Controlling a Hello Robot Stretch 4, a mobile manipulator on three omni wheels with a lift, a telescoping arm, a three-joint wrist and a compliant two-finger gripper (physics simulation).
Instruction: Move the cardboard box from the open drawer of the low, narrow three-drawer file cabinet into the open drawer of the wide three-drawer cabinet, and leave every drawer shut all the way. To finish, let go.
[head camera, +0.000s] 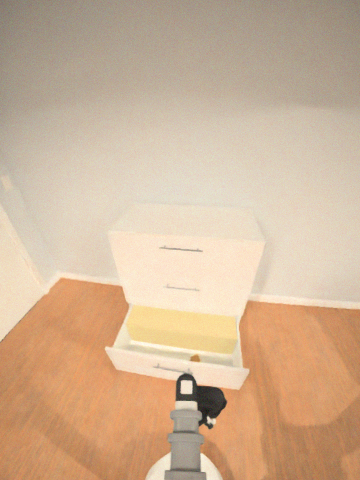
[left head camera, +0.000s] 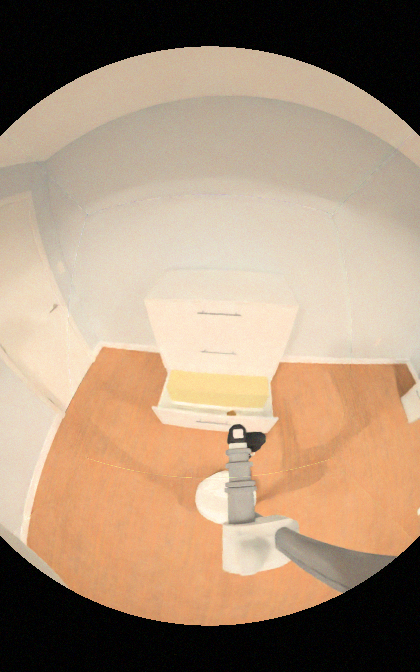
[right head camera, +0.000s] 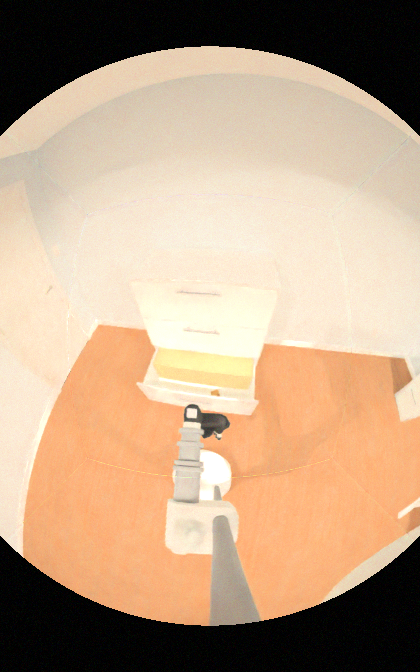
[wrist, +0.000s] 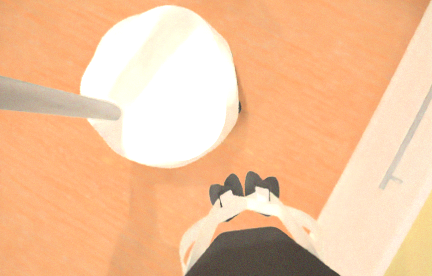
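Where they show: gripper, fingertip midpoint: (wrist: 243, 187); robot's base at its link origin: (wrist: 175, 96).
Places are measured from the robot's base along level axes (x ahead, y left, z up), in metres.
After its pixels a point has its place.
Note:
The wide white three-drawer cabinet (head camera: 185, 267) {x 0.950, y 0.010, z 0.770 m} (left head camera: 220, 332) (right head camera: 205, 310) stands against the wall. Its bottom drawer (head camera: 135, 364) {x 0.602, y 0.346, z 0.182 m} (left head camera: 172, 416) (right head camera: 162, 394) is open; the upper two look shut. A small brown thing (head camera: 195, 358) {x 0.683, y -0.068, z 0.124 m} (left head camera: 231, 413) (right head camera: 215, 393), perhaps the cardboard box, lies inside behind the drawer front, mostly hidden. A long yellow block (head camera: 182, 330) {x 0.812, y 0.029, z 0.279 m} (left head camera: 217, 389) (right head camera: 204, 369) fills the back of this drawer. My gripper (wrist: 243, 187) {x 0.260, y -0.087, z 0.534 m} is shut and empty in front of the drawer, its fingertips together. The drawer's handle (wrist: 407, 142) {x 0.539, y 0.058, z 0.285 m} shows right of it in the wrist view.
Part of a white piece of furniture (left head camera: 413, 402) (right head camera: 410, 402) shows at the far right, perhaps the file cabinet. A white edge (right head camera: 410, 508) shows nearer at the right. My white round base (wrist: 165, 90) {x 0.029, y -0.003, z 0.187 m} is left of the fingers. A door (left head camera: 30, 310) is at the left.

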